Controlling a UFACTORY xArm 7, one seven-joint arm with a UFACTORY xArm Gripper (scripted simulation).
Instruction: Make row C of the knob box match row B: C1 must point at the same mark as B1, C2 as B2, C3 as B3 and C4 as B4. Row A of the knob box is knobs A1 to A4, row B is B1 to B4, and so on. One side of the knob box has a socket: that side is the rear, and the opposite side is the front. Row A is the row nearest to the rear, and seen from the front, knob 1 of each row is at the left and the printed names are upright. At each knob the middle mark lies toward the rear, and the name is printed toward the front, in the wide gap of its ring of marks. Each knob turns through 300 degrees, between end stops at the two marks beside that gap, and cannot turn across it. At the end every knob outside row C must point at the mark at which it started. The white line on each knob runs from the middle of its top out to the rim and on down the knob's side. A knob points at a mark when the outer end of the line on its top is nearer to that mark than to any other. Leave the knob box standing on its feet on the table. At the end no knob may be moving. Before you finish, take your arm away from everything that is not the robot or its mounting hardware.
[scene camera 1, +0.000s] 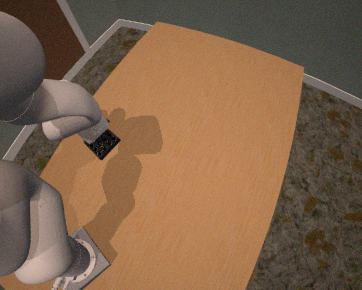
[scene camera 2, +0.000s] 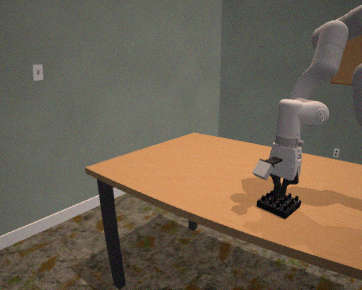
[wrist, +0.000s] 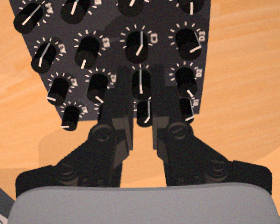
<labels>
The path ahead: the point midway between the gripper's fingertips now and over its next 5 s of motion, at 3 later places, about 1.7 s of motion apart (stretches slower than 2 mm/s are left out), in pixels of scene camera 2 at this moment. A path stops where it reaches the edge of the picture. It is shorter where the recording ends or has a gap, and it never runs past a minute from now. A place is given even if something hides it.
The gripper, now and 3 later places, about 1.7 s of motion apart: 278, 196; 280, 184; 281, 180; 279, 192
</labels>
